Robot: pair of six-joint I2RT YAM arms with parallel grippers.
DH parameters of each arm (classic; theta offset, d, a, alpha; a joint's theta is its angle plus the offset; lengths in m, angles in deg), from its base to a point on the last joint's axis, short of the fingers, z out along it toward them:
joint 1: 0 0.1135 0.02 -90
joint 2: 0 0 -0.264 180
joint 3: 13.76 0 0.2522 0
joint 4: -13.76 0 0.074 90
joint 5: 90 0 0 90
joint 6: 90 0.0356 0 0
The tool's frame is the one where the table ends.
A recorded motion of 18 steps. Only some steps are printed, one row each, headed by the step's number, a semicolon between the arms.
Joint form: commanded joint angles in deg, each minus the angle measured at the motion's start. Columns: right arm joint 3, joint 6, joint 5, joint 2, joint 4, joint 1; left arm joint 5, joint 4, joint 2, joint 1, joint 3, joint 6.
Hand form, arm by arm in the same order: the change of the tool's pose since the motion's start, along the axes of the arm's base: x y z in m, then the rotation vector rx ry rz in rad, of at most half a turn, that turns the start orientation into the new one. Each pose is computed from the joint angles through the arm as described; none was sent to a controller.
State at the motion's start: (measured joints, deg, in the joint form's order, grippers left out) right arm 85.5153 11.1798 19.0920 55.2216 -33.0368 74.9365; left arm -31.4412 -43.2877 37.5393 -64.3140 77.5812 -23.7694
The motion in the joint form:
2: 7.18 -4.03 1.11 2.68 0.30 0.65; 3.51 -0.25 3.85 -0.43 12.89 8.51
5: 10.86 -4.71 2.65 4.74 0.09 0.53; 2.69 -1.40 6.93 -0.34 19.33 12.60
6: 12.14 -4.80 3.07 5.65 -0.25 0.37; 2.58 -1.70 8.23 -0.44 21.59 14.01
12: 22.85 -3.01 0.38 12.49 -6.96 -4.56; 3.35 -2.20 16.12 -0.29 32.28 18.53
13: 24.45 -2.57 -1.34 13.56 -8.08 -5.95; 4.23 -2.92 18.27 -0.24 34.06 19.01
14: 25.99 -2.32 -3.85 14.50 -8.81 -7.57; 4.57 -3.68 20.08 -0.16 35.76 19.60
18: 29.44 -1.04 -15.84 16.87 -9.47 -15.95; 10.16 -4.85 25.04 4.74 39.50 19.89
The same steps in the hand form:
2: -0.0021 -0.0036 0.0295 0.0412 -0.0795 -0.0076; -0.0114 0.0186 0.0507 -0.0158 -0.1518 -0.0660
5: -0.0004 -0.0018 0.0417 0.0574 -0.0946 -0.0375; -0.0128 0.0228 0.0714 0.0095 -0.2081 -0.0451
6: 0.0008 0.0002 0.0448 0.0566 -0.0958 -0.0476; -0.0127 0.0226 0.0785 0.0195 -0.2268 -0.0429
12: 0.0173 0.0104 0.0636 0.0253 -0.0600 -0.0853; -0.0063 0.0083 0.1107 0.0489 -0.2911 -0.0445
13: 0.0213 0.0118 0.0656 0.0201 -0.0507 -0.0794; -0.0023 -0.0011 0.1139 0.0718 -0.2901 -0.0610
14: 0.0254 0.0124 0.0684 0.0210 -0.0463 -0.0640; 0.0010 -0.0082 0.1168 0.0935 -0.2900 -0.0672
18: 0.0458 0.0096 0.0754 0.0414 -0.0307 -0.0015; 0.0165 -0.0288 0.1220 0.1382 -0.2839 -0.0848

